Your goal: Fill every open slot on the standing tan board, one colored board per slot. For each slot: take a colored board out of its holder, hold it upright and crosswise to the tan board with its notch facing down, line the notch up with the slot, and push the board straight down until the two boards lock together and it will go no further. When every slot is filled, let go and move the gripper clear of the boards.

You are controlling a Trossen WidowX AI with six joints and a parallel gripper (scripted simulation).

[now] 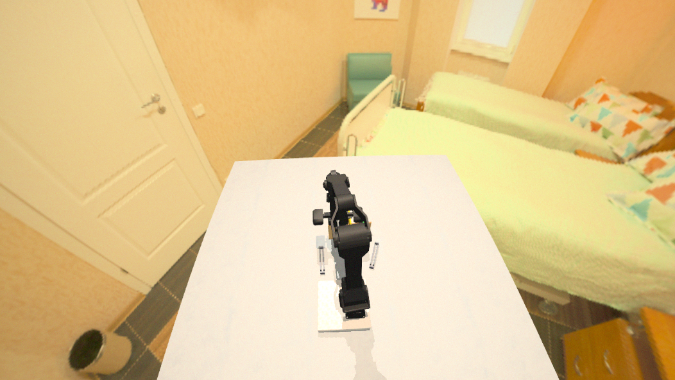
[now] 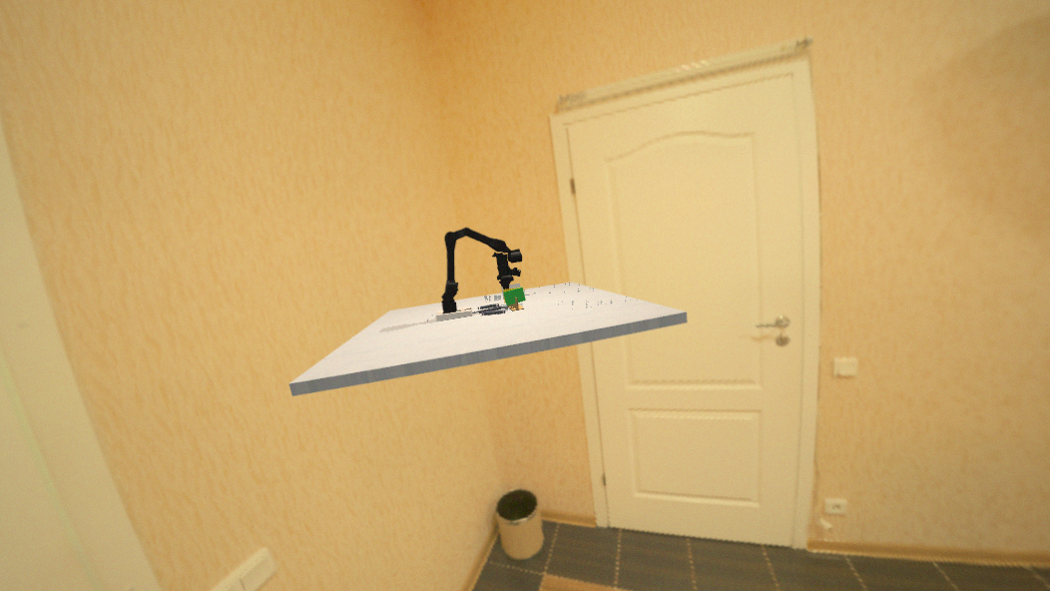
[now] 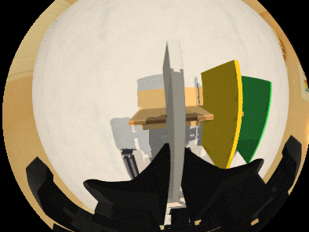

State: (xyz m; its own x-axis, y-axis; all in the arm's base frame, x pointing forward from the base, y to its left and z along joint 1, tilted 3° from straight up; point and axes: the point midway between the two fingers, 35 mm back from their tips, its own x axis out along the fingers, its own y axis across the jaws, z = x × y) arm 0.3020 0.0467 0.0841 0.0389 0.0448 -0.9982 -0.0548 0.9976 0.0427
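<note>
Now: gripper tip 50 mm to the left of the yellow board, 30 mm short of it and 10 mm above it. From my gripper tip the other things lie so: tan board (50 mm to the right, 40 mm below, 30 mm ahead); then green board (100 mm to the right, 30 mm ahead, 10 mm below).
</note>
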